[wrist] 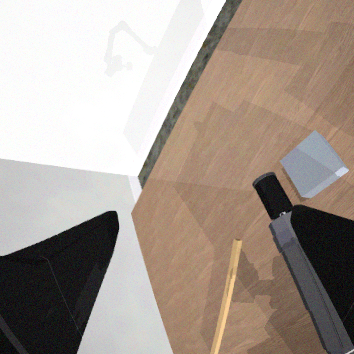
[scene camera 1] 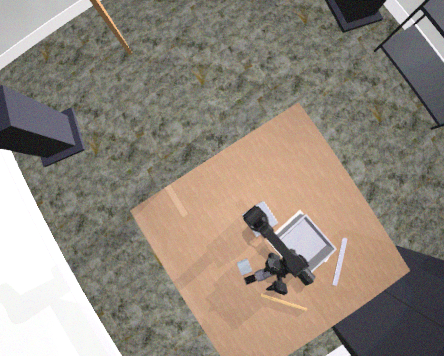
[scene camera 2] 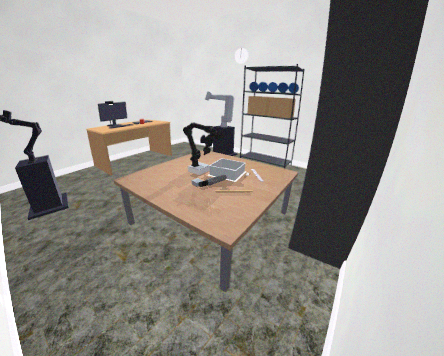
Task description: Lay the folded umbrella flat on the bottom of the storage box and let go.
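Where they show: gripper, between the fingertips: (wrist: 206,217) (scene camera 1: 265,280) (scene camera 2: 204,151); arm's base, origin of its link: (scene camera 2: 195,165).
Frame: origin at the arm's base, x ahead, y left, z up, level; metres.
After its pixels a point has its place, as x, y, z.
The folded umbrella (scene camera 1: 261,275) {0.333, -0.090, 0.001} (scene camera 2: 215,180) {0.366, -0.051, -0.019} (wrist: 300,275) {0.346, -0.034, -0.002}, grey with a black handle, lies on the table outside the storage box. Its handle end shows in the wrist view, and the right finger hides part of its side there. The grey, open-topped storage box (scene camera 1: 320,235) {0.247, 0.325, -0.009} (scene camera 2: 227,172) {0.350, 0.104, 0.009} stands beside it, partly covered by the arm in scene camera 1. My gripper (scene camera 1: 272,275) {0.263, -0.082, 0.214} (scene camera 2: 204,145) {0.263, -0.082, 0.214} (wrist: 206,217) {0.263, -0.082, 0.214} is open and empty, raised above the table near the umbrella. The umbrella is not between the fingers.
A small blue-grey block (scene camera 1: 244,266) {0.257, -0.165, -0.021} (scene camera 2: 197,182) {0.296, -0.187, -0.023} (wrist: 315,167) {0.260, -0.155, -0.021} lies near the umbrella's handle. A thin yellow stick (scene camera 1: 284,302) {0.561, -0.018, -0.046} (scene camera 2: 234,191) {0.566, -0.025, -0.051} (wrist: 227,290) {0.532, -0.052, -0.045} lies on the table (scene camera 1: 290,145) {-0.326, 0.380, -0.057} (scene camera 2: 165,185) {0.112, -0.391, -0.057}. A pale flat bar (scene camera 1: 340,262) {0.468, 0.398, -0.055} (scene camera 2: 257,175) {0.476, 0.387, -0.055} lies beyond the box.
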